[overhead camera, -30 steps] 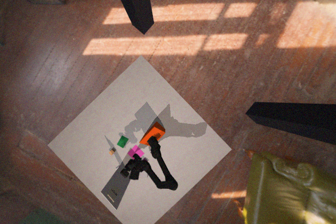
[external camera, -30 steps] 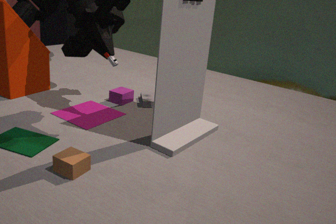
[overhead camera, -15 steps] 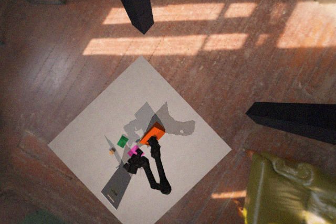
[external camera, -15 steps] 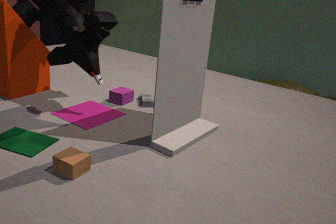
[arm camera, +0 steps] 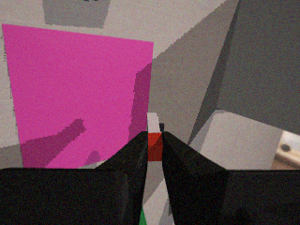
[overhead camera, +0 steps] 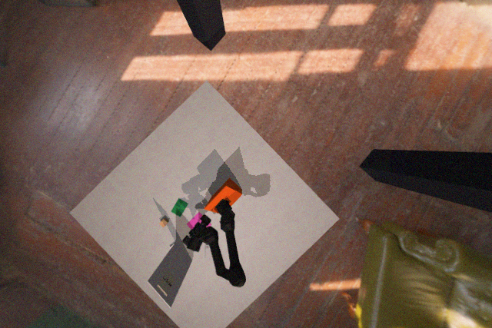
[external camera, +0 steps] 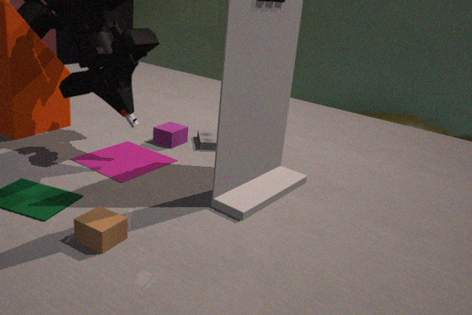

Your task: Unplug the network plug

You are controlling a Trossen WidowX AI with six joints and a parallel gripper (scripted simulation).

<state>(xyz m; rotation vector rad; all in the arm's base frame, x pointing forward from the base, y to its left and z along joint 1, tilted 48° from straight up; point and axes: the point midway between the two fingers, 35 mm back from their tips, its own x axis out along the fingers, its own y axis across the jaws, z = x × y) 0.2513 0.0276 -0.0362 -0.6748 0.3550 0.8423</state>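
Right now the flat magenta square is 8 cm below my gripper tip and 1 cm behind it. Also, from my gripper tip: grey piece (18 cm to the left, 8 cm ahead, 7 cm below); flat green square (17 cm to the right, 8 cm below, 1 cm behind); network plug (right at my gripper tip).
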